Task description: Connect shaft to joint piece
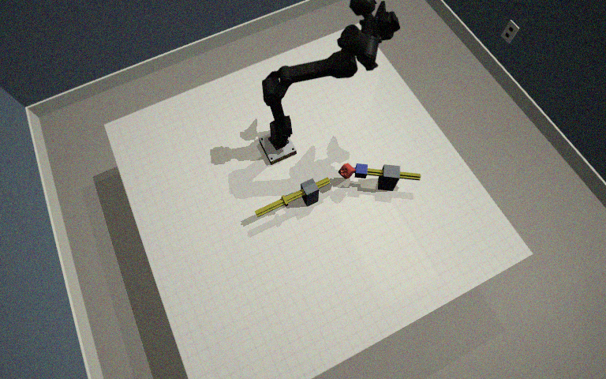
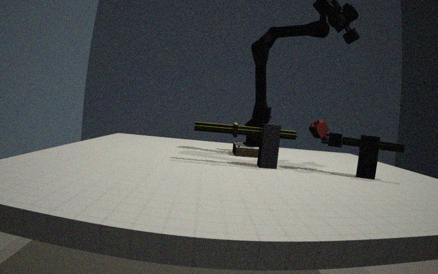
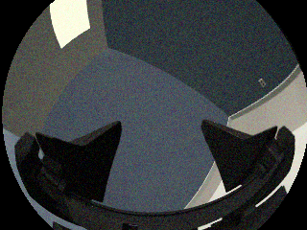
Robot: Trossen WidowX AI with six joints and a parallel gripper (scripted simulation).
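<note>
My gripper tip is now 25 cm short of the red joint piece, 25 cm to the left of it and 47 cm above it.
</note>
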